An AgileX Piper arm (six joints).
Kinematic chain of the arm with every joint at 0, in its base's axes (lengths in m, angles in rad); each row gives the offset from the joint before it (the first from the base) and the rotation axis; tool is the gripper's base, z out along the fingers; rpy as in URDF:
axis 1: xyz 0 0 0.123 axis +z
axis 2: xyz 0 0 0 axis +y
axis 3: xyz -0.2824 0 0.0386 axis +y
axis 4: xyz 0.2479 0 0.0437 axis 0.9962 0 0.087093
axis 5: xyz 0 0 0 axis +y
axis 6: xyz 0.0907 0 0.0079 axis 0.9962 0 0.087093
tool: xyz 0 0 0 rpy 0 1.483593 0
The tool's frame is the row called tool.
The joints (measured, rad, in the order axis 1, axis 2, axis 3, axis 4, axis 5, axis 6), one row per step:
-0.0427 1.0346 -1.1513 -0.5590 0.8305 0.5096
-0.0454 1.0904 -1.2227 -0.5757 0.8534 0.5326
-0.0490 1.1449 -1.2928 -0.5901 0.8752 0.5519
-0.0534 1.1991 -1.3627 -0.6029 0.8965 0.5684
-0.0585 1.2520 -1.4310 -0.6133 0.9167 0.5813
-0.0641 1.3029 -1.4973 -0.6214 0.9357 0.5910
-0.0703 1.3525 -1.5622 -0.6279 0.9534 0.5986
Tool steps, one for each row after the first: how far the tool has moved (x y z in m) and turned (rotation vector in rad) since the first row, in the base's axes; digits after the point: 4 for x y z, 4 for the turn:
0.0127 -0.0028 0.0098 0.0040 -0.0057 -0.0292
0.0253 -0.0058 0.0186 0.0074 -0.0113 -0.0568
0.0380 -0.0089 0.0266 0.0103 -0.0168 -0.0837
0.0504 -0.0121 0.0336 0.0127 -0.0216 -0.1086
0.0624 -0.0154 0.0397 0.0149 -0.0261 -0.1315
0.0741 -0.0188 0.0450 0.0171 -0.0308 -0.1530

